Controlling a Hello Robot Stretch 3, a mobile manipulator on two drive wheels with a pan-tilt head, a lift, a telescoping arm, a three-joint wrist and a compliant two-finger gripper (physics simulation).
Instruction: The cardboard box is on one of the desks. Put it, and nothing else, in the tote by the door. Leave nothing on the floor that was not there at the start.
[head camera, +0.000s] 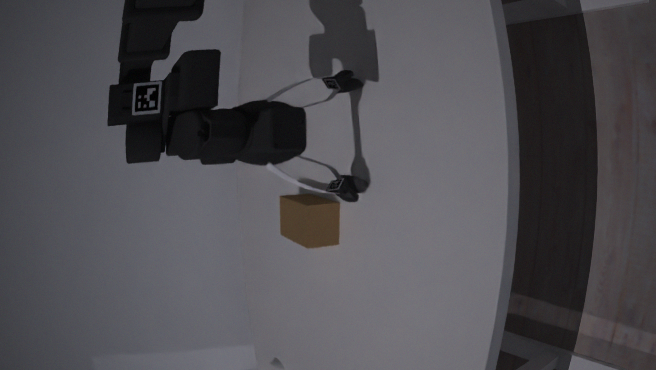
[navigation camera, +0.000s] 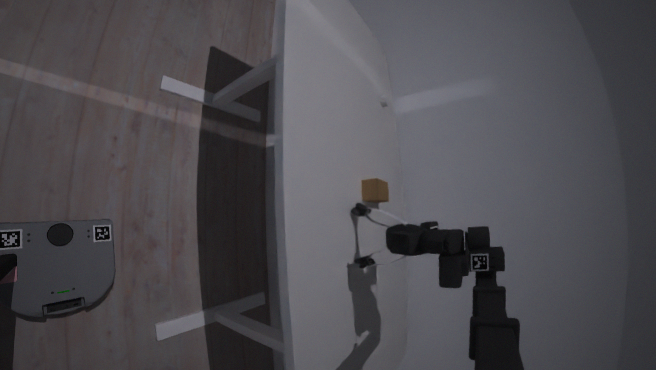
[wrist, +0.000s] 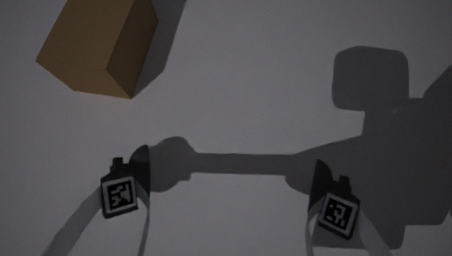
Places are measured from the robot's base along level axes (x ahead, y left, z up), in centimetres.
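Pixels of known places: gripper, between the fingertips: (head camera: 358, 134) (navigation camera: 355, 235); robot's base, origin of its link: (navigation camera: 60, 233).
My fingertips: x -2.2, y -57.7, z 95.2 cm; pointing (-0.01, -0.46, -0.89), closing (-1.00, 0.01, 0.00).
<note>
For each thing: its top centre in the pictures, then the offset to it from my fingertips. Level surfaces: height alone.
- cardboard box, centre of its top: (head camera: 292, 221) (navigation camera: 383, 190) dx +11.7, dy -10.5, dz +4.8 cm
- white desk, height of its surface: dz -0.2 cm
- small light object, centre of its top: (navigation camera: 386, 100) dx +50.2, dy -33.8, dz +2.2 cm
- wooden floor, height of its surface: dz -95.2 cm
The cardboard box (head camera: 310, 222) (navigation camera: 374, 190) (wrist: 95, 47) is a small orange-brown block standing on the white desk (head camera: 425, 250) (navigation camera: 330, 150). My gripper (head camera: 343, 135) (navigation camera: 363, 236) (wrist: 229, 172) is open and empty over the same desk, its two fingertips wide apart. The box is outside the fingers, beside one fingertip in the head view. In the wrist view it lies at the upper left, beyond the left fingertip, with a strip of desk between them. The tote does not show in these views.
A pale wall (head camera: 150, 250) (navigation camera: 525, 175) rises behind the desk. A small light object (head camera: 276, 362) (navigation camera: 384, 104) is by the wall end of the desk top. Desk legs (navigation camera: 245, 80) stand on the wooden floor (navigation camera: 115, 125). My base (navigation camera: 65, 270) is on the floor in front.
</note>
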